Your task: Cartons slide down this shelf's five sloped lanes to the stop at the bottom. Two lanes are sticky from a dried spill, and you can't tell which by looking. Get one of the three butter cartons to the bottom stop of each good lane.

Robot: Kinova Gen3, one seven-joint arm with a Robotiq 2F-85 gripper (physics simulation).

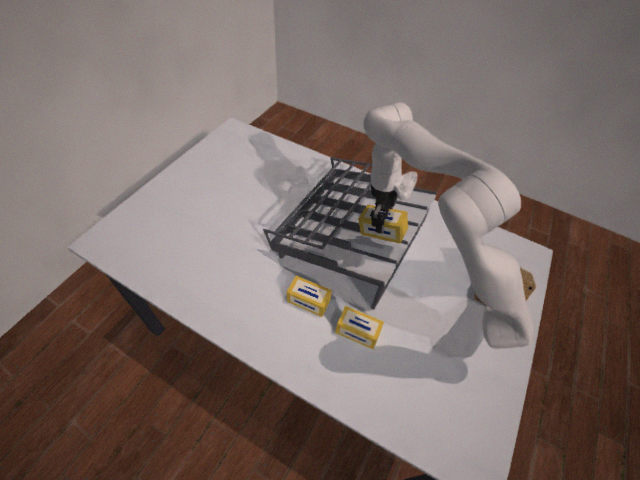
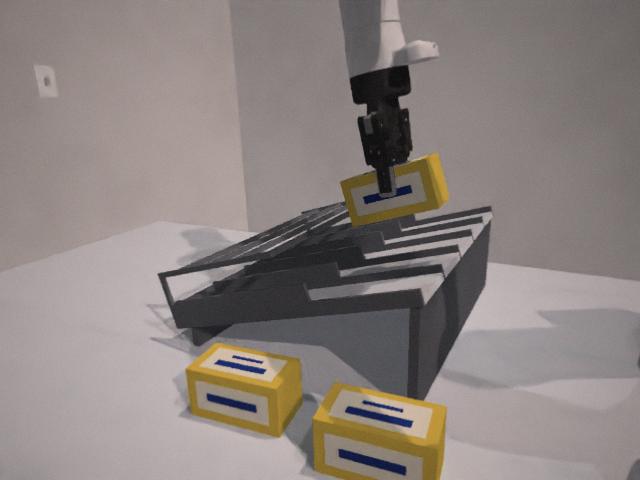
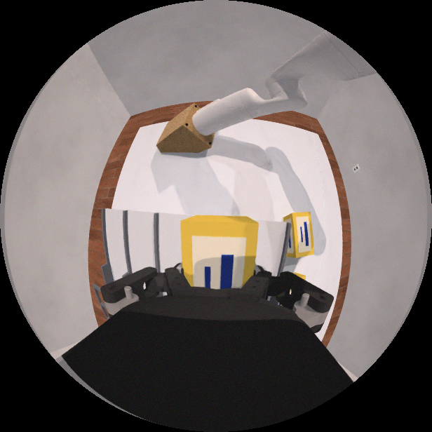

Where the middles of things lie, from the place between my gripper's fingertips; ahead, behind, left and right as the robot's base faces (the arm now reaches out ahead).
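Labels:
Shelf end panel (image 2: pixel 433 329), counted from my hand: 80 mm to the right, 80 mm behind, 170 mm below.

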